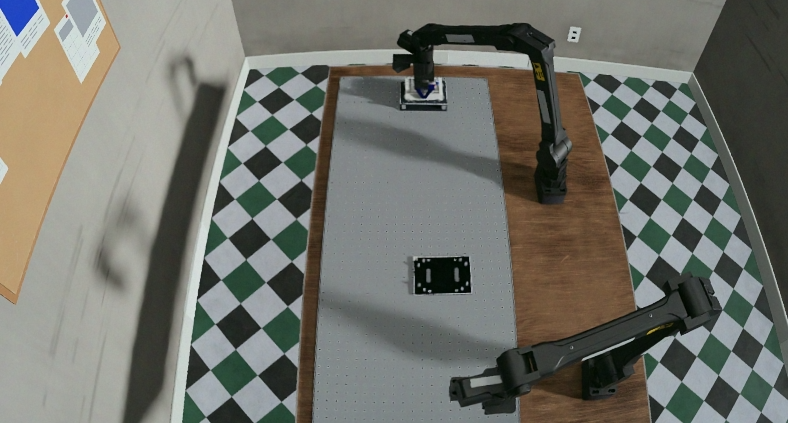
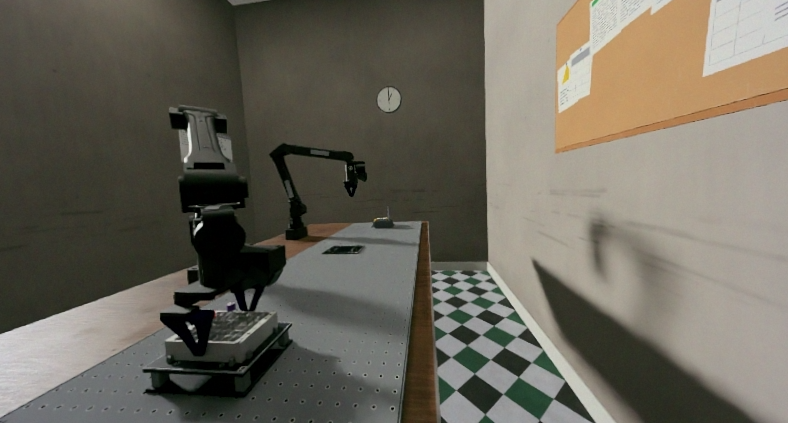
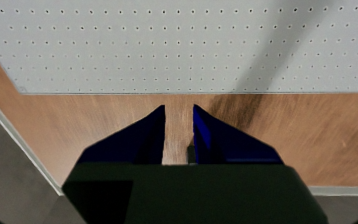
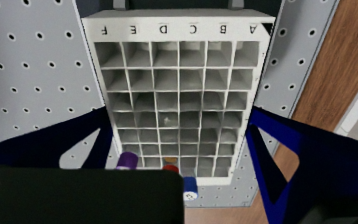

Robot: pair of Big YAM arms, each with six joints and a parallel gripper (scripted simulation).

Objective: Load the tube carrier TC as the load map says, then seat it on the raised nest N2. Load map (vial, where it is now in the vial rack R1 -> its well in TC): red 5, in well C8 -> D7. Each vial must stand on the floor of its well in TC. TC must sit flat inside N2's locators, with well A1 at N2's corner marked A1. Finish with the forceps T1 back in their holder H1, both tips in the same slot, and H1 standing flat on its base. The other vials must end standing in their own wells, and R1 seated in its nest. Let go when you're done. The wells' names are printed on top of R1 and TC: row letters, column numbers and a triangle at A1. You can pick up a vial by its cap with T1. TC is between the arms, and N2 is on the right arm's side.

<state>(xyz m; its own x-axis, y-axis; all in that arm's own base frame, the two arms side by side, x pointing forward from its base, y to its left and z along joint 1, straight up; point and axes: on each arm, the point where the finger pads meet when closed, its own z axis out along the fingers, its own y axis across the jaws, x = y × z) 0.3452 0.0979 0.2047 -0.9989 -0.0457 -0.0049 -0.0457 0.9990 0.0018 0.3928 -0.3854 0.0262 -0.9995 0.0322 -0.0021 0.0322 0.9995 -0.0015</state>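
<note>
My right gripper is now 1 cm above the white well rack. Also, from my right hand: black raised nest: 2 cm below.
</note>
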